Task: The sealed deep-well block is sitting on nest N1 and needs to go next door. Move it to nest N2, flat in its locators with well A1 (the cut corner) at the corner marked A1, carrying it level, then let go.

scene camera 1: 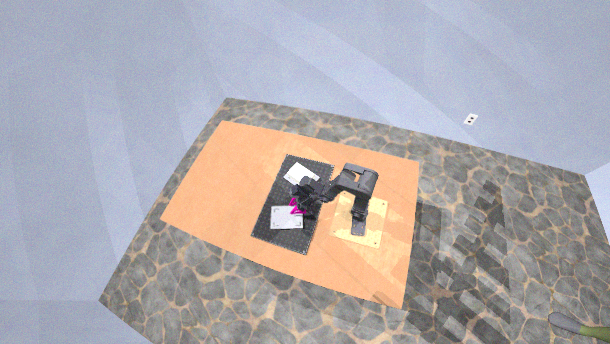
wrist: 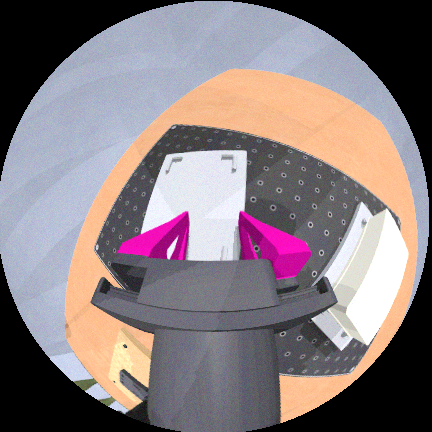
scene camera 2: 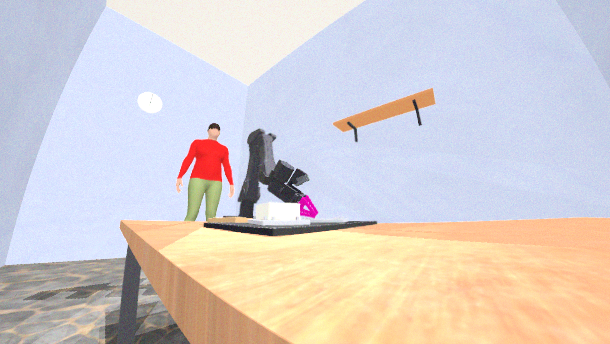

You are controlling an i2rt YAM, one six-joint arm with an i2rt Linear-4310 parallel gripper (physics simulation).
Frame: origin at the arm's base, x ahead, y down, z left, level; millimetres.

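Seen in the pictures: gripper, fingertip midpoint: (scene camera 1: 290,209) (wrist: 213,216) (scene camera 2: 316,215); arm's base, origin of the base link: (scene camera 1: 359,216) (scene camera 2: 245,219).
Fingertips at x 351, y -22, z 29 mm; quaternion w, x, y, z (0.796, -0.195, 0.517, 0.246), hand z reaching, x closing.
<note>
Pixels of each thing's top centre, then the offset from my fingertips to it. Level surfaces: height alone.
- white deep-well block, middle of its top: (wrist: 388,276) (scene camera 2: 276,204) (scene camera 1: 300,173) dx -15, dy -28, dz -202 mm
- nest, middle of its top: (wrist: 188,199) (scene camera 2: 324,217) (scene camera 1: 286,216) dx +12, dy +8, dz +36 mm
- wooden table, its level: dy +39 mm
The white deep-well block (scene camera 1: 301,172) (scene camera 2: 277,210) (wrist: 382,270) sits on its pale nest (scene camera 2: 280,222) (wrist: 346,245), at the right in the wrist view. Its cut corner cannot be made out. The other nest (scene camera 1: 286,220) (wrist: 200,187), a pale plate with raised corner locators, carries no block. No A1 mark is readable. My gripper (scene camera 1: 292,209) (scene camera 2: 316,214) (wrist: 213,216) has magenta fingers standing part-way open with nothing between them. In the wrist view they overlap the bare nest, with the block off to the right. The fingers are apart from the block.
Both nests are on a black perforated board (scene camera 1: 280,241) (scene camera 2: 240,229) (wrist: 280,175) on the wooden table (scene camera 1: 215,175) (scene camera 2: 400,280). The arm's base stands on a light wooden plate (scene camera 1: 372,230). A person (scene camera 2: 207,160) stands behind the table. A shelf (scene camera 2: 390,110) is on the wall.
</note>
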